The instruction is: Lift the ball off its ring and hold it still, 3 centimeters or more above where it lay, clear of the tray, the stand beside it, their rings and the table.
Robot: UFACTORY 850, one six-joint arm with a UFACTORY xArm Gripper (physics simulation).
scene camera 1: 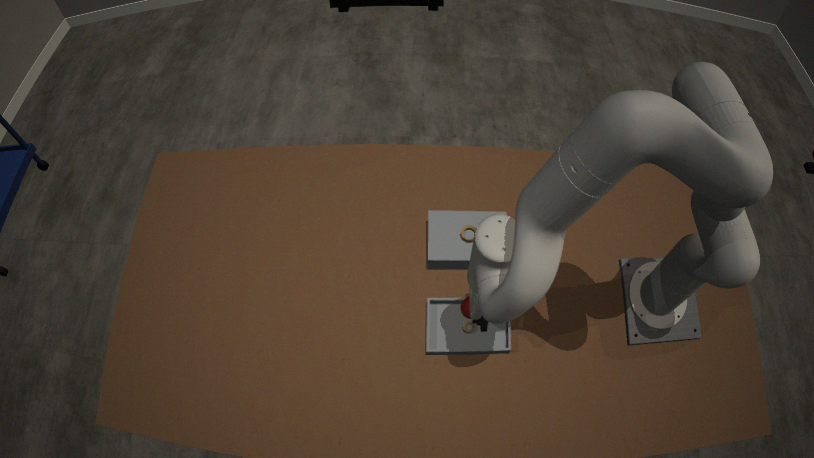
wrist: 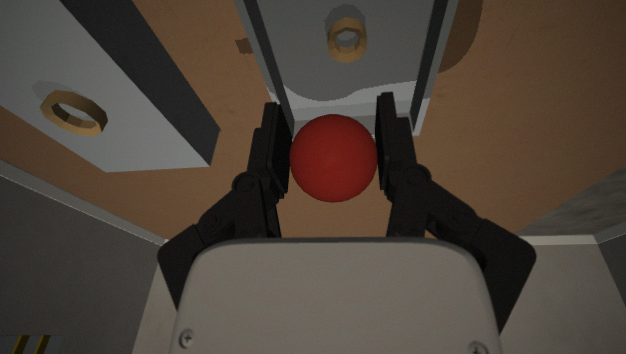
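A red ball (scene camera 1: 466,307) (wrist: 333,158) is held between the two black fingers of my gripper (wrist: 330,116), which is shut on it. The ball hangs in the air above the grey tray (scene camera 1: 430,341) (wrist: 426,117), apart from its ring. The tan ring (scene camera 1: 467,326) (wrist: 332,47) lies bare on the tray floor. In the scene view the arm hides part of the ball and most of the gripper. The grey stand (scene camera 1: 444,236) (wrist: 165,145) is beside the tray, with a second tan ring (scene camera 1: 463,239) (wrist: 98,121) on its top; ball and fingers are apart from both.
The brown table top (scene camera 1: 273,273) (wrist: 500,150) extends around the tray and stand. The arm's base plate (scene camera 1: 631,333) is at the right of the table in the scene view. A blue cart (scene camera 1: 12,170) stands on the floor at the far left.
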